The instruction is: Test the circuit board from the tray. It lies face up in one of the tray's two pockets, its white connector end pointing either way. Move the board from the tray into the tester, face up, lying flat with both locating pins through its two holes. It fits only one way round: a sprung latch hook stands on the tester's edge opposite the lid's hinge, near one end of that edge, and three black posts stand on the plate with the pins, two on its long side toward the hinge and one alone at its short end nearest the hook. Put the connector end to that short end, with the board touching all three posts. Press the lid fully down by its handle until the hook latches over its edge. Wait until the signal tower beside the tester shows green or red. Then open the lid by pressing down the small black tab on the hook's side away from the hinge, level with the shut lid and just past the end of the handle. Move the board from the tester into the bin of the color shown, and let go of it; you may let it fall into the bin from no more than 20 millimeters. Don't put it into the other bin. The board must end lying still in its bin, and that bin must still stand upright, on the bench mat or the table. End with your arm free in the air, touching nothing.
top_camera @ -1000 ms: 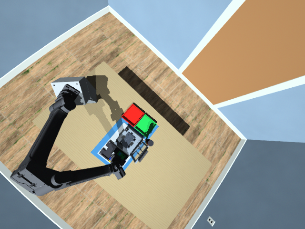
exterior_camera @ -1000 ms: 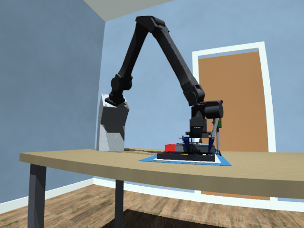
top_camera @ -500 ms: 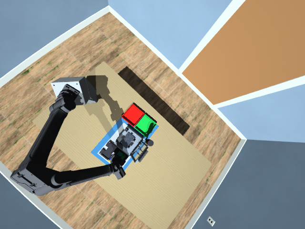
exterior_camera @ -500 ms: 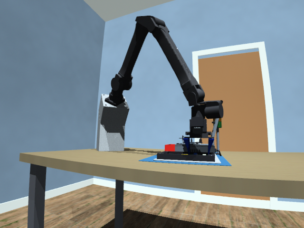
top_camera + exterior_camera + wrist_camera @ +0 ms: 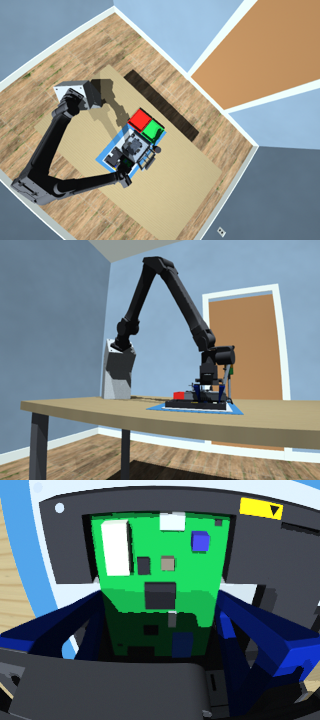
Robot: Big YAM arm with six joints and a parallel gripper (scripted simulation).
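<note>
Right now my hand is right at the green circuit board. From my hand the other things lie so: black latch hook (24 cm to the left, 6 cm behind, 6 cm above); then tester plate (18 cm to the left, 5 cm above); then tester lid (16 cm above, 15 cm to the left, 11 cm ahead).
</note>
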